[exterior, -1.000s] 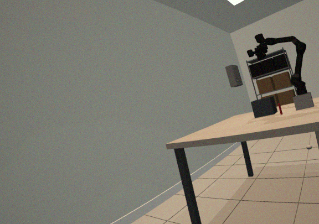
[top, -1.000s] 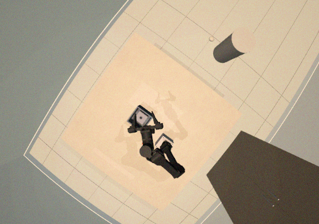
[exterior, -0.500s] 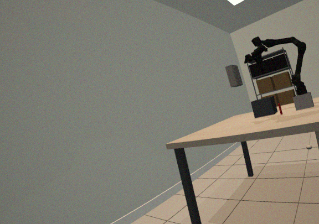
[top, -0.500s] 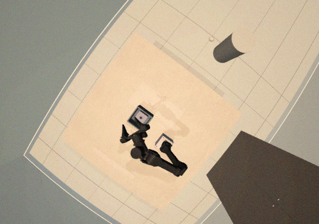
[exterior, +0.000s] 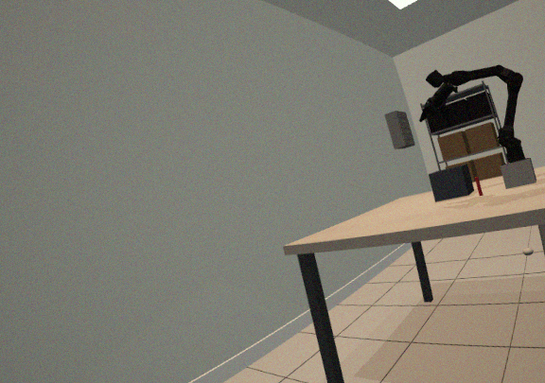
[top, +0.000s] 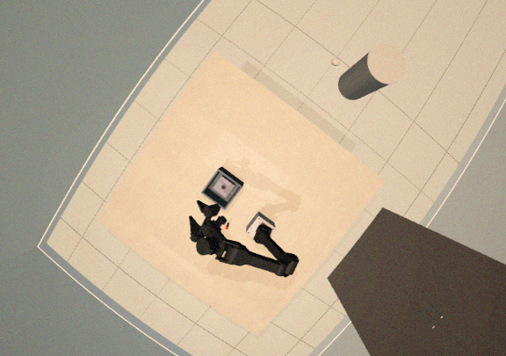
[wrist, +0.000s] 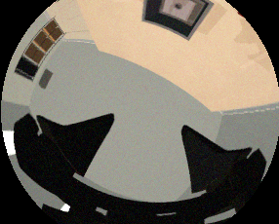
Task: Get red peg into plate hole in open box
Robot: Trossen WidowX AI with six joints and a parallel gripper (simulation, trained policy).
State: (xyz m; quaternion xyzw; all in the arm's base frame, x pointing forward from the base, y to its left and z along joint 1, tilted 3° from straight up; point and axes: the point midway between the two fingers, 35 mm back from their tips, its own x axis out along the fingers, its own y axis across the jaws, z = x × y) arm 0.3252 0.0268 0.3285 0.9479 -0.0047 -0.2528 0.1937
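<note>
My gripper tip is now 360 mm above the red peg, 190 mm past it and 110 mm to the right of it.
</note>
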